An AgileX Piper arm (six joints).
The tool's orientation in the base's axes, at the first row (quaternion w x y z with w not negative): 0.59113, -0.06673, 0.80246, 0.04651
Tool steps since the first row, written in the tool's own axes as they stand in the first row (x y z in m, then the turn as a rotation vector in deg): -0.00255, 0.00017, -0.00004, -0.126, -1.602, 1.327; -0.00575, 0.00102, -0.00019, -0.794, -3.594, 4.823; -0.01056, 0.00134, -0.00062, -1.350, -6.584, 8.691; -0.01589, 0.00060, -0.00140, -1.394, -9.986, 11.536
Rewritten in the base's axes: 0.00068, 0.00029, 0.00245, 1.547, -1.370, -0.267; 0.00134, 0.00128, 0.00554, 5.360, -2.765, -0.658; 0.00228, 0.00178, 0.01026, 9.653, -5.092, -1.262; 0.00323, 0.00121, 0.01559, 12.899, -8.010, -2.050
